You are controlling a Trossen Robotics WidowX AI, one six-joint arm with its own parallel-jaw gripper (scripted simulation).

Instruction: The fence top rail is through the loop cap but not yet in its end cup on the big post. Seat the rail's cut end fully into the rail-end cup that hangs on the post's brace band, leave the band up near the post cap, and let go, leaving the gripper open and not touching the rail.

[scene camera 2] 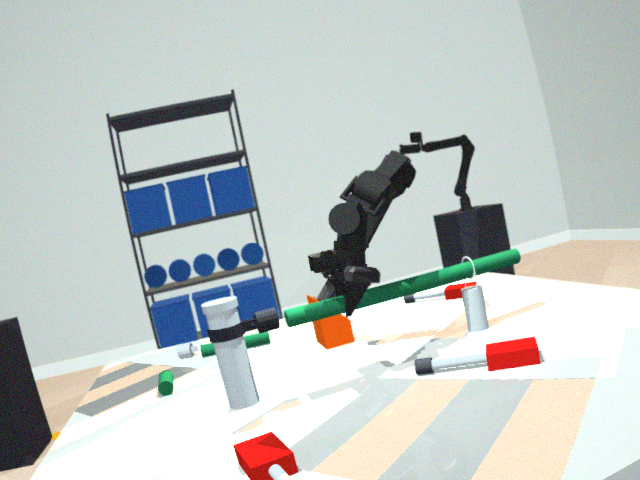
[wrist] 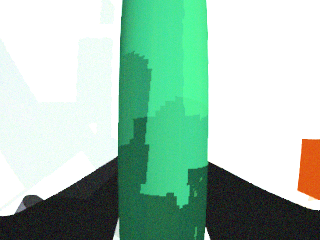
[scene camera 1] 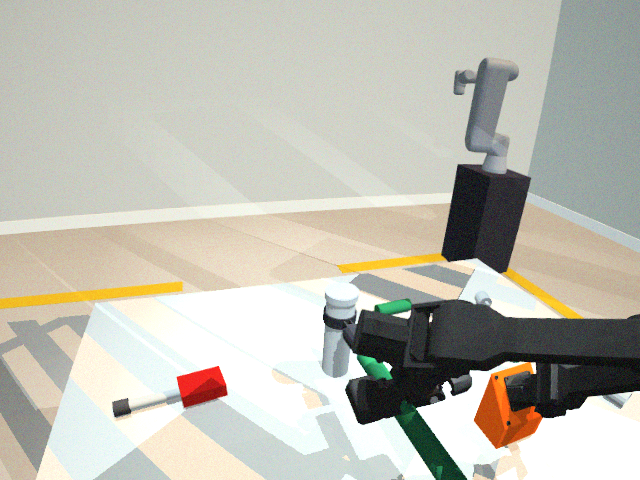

Labels:
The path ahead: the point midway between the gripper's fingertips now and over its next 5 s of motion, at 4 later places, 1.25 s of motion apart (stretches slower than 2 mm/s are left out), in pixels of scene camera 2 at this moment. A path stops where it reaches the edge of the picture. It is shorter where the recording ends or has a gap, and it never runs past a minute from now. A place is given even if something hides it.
The gripper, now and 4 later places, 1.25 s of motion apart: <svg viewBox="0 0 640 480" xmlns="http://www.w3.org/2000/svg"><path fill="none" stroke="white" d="M345 315L342 312L337 318L323 317L335 281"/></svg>

